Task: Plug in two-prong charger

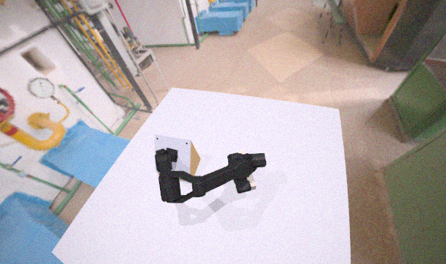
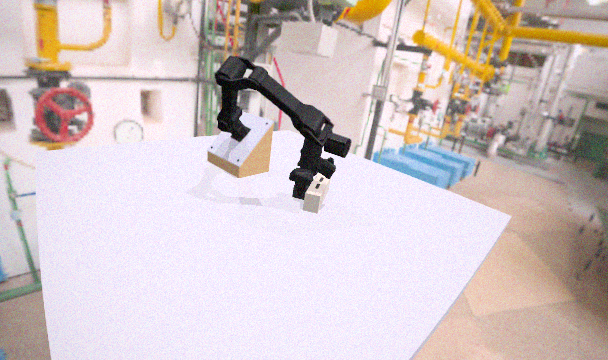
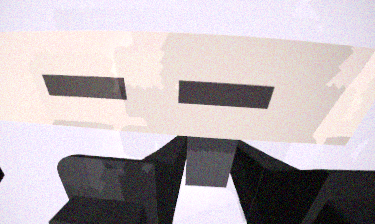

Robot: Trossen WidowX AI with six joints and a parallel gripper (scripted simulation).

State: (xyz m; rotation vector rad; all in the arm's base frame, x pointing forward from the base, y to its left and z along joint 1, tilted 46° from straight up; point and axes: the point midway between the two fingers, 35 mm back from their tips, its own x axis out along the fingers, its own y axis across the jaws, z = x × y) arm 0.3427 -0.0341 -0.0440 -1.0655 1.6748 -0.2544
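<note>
Now: the charger 10 mm to the left of my gripper tip, 10 mm ahead of it and 10 mm above it.
</note>
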